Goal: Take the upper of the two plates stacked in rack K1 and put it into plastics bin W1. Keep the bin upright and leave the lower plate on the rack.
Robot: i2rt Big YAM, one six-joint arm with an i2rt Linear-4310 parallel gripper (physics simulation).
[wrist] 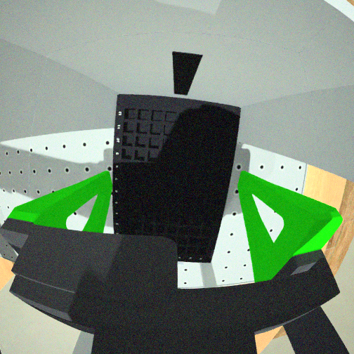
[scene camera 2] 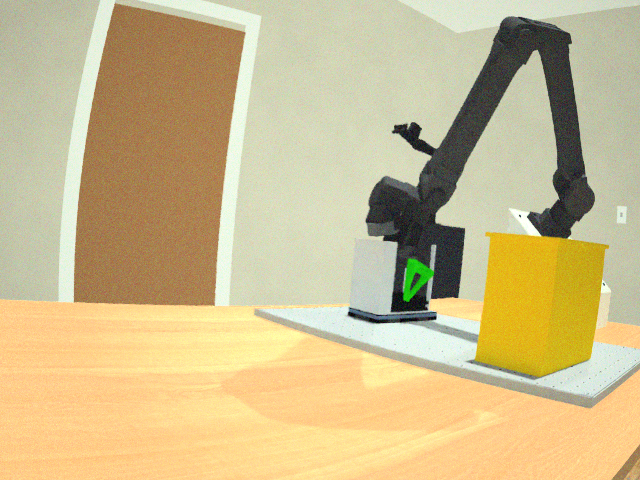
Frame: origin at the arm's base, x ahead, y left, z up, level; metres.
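Where they show: arm's base, link origin: (scene camera 2: 547, 235).
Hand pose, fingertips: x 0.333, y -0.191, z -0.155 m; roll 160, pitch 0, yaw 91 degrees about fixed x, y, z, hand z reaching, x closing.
Things, the pixels of their centre, and the offset from my fingertips. Level surfaces: height alone.
- pale-walled holder, body centre: (scene camera 2: 397, 280) dz +0.034, dx -0.018, dy +0.004 m
- yellow bin W1, body centre: (scene camera 2: 546, 300) dz +0.048, dx +0.066, dy +0.403 m
- pale perforated board, surface height: dz -0.042 m
- wooden table, surface height: dz -0.055 m
A dark plate with square wells (wrist: 150, 200) lies between the fingers in the wrist view, partly in deep shadow. It is the top plate in view; a lower plate cannot be told apart. Rack K1 appears to be the pale-walled holder (scene camera 2: 372, 276) (wrist: 280, 60) on a dark base; its walls partly hide the gripper in the scene view. My gripper (wrist: 174, 177) is open and empty, pointing down, with one green finger on each side of the plate and a gap at both sides. The yellow bin W1 (scene camera 2: 542, 304) stands upright to the right; its inside is hidden.
A pale perforated board (scene camera 2: 320, 325) (wrist: 262, 167) carries the rack and the bin on the wooden table (scene camera 2: 129, 392). A dark upright box (scene camera 2: 448, 266) is behind the rack. The arm's base is behind the bin.
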